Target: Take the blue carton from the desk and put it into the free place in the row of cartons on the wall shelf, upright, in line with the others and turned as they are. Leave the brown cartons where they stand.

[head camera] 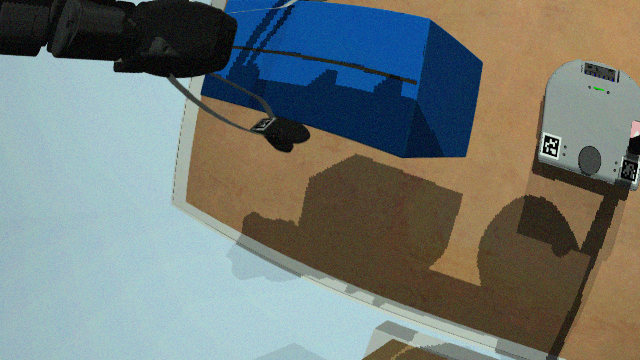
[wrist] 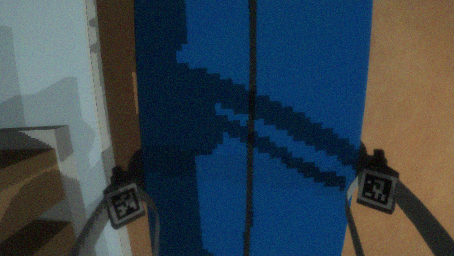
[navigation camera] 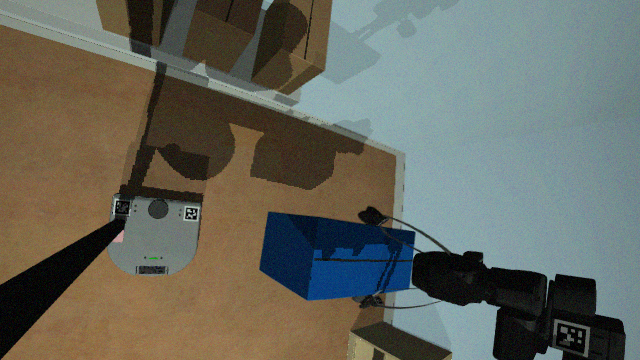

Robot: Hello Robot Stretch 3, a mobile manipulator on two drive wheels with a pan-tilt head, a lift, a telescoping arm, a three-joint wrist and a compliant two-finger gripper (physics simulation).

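Places are measured from the robot's base along level axes (x right, y ahead, z up), in millimetres.
Where they show: gripper, fingertip midpoint: point(wrist: 245, 161); robot's base, origin of the base link: point(head camera: 588, 158) point(navigation camera: 158, 208).
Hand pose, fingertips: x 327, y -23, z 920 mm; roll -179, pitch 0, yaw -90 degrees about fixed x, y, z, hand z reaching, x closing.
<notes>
Each offset is from my fingertips to the top centre of the thing.
The blue carton @[dx -15, dy +1, dz +52 mm] point(head camera: 345, 45) point(navigation camera: 360, 272) point(wrist: 300, 60) is held off the floor, with a dark line along its lit face. My gripper point(head camera: 296, 82) point(navigation camera: 371, 258) point(wrist: 245, 161) is shut on it, one fingertip at each side near the carton's wall-side end. In the head view one fingertip shows and the other is hidden behind the carton. Several brown cartons @[dx -104, dy +535, dz -95 mm] point(navigation camera: 292, 60) point(wrist: 30, 185) stand in a row on the wall shelf point(navigation camera: 60, 14) point(wrist: 61, 141), apart from the blue one. A bare shelf stretch lies left of them in the navigation view.
My grey base point(head camera: 575, 115) point(navigation camera: 155, 240) is on the brown floor, beside the blue carton in the picture. The black mast point(navigation camera: 55, 285) crosses the lower left. A beige piece of furniture point(navigation camera: 400, 342) shows below the gripper in the navigation view. Pale walls meet in a corner near the carton.
</notes>
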